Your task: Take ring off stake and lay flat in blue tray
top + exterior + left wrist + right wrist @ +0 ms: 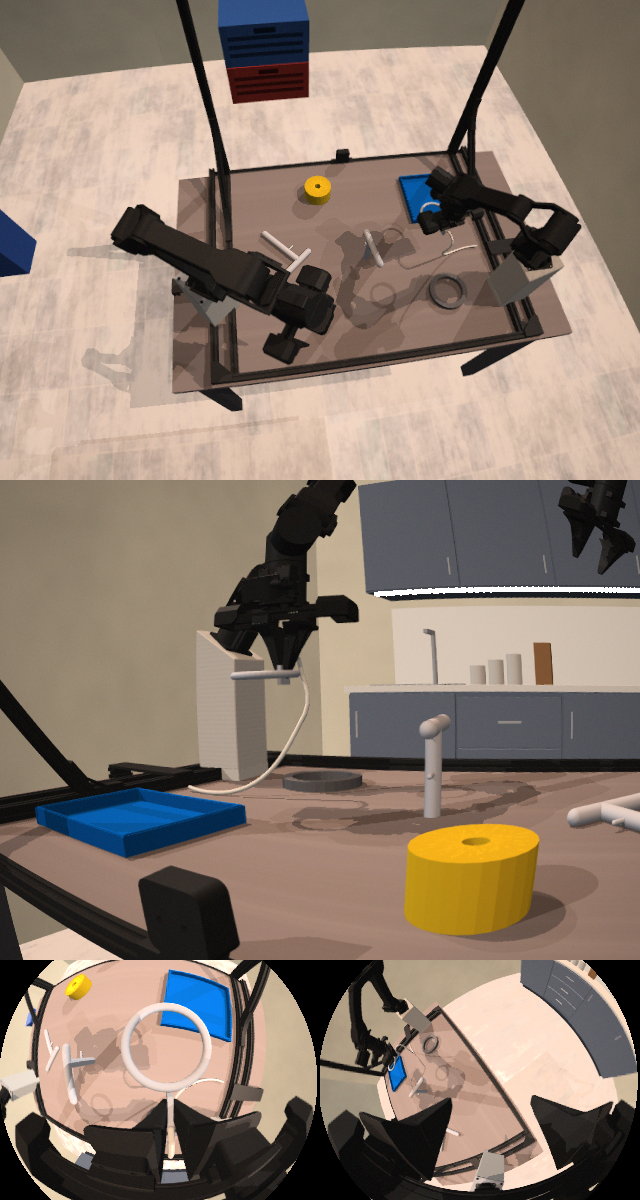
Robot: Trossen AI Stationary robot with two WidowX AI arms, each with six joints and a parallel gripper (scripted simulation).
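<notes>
My left gripper is now 220 mm past the blue tray, 60 mm to the right of it and 180 mm above it. Also, from my left hand: dark grey ring (130 mm ahead, 40 mm to the left, 190 mm below); white T-shaped pipe (30 mm behind, 450 mm to the right, 180 mm below); yellow cylinder (260 mm behind, 350 mm to the right, 170 mm below).
</notes>
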